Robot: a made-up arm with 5 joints.
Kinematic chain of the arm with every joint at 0, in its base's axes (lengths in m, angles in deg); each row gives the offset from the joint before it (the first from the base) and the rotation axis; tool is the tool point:
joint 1: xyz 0 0 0.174 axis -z
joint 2: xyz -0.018 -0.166 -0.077 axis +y
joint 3: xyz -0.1 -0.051 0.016 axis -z
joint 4: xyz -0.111 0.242 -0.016 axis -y
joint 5: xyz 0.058 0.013 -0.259 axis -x
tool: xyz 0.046 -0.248 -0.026
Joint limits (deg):
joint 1: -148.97..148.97
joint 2: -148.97..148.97
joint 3: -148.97..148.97
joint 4: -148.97..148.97
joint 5: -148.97..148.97
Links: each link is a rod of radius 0.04 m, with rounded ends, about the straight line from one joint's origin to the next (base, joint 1, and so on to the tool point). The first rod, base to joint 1, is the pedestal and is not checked.
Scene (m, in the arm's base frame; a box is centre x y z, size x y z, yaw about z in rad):
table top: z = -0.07
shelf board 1: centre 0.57 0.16 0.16 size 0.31 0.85 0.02 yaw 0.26
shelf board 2: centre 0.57 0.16 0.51 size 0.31 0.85 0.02 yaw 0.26
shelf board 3: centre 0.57 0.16 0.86 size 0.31 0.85 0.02 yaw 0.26
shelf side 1: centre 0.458 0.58 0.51 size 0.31 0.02 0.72 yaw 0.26
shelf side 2: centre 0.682 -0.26 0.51 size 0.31 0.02 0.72 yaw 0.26
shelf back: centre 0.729 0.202 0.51 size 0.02 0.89 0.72 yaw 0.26
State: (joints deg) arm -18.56 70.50 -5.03 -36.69 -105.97
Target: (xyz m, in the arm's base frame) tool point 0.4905 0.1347 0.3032
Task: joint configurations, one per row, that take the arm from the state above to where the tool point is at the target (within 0.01 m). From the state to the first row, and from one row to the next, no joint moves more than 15 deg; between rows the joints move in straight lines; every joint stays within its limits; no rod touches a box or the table.
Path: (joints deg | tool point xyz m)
1: -16.02 83.47 2.81 -41.17 -107.80 | -0.5234 0.0115 0.4802
2: -13.48 96.44 10.65 -45.66 -109.63 | -0.4205 0.1158 0.5514
3: -10.93 109.41 18.48 -50.14 -111.46 | -0.3047 0.2108 0.5790
4: -8.39 122.38 26.32 -54.62 -113.29 | -0.1922 0.2907 0.5660
5: -5.85 135.35 34.16 -59.11 -115.12 | -0.0972 0.3526 0.5212
6: -3.31 148.32 42.00 -63.59 -116.95 | -0.0303 0.3961 0.4577
7: 8.32 141.56 41.67 -77.10 -114.21 | 0.1174 0.4205 0.4199
8: 19.95 134.80 41.33 -90.60 -111.47 | 0.2703 0.3827 0.3799
9: 31.58 128.03 41.00 -104.11 -108.73 | 0.4027 0.2836 0.3403
10: 43.21 121.27 40.67 -117.62 -105.98 | 0.4905 0.1347 0.3032

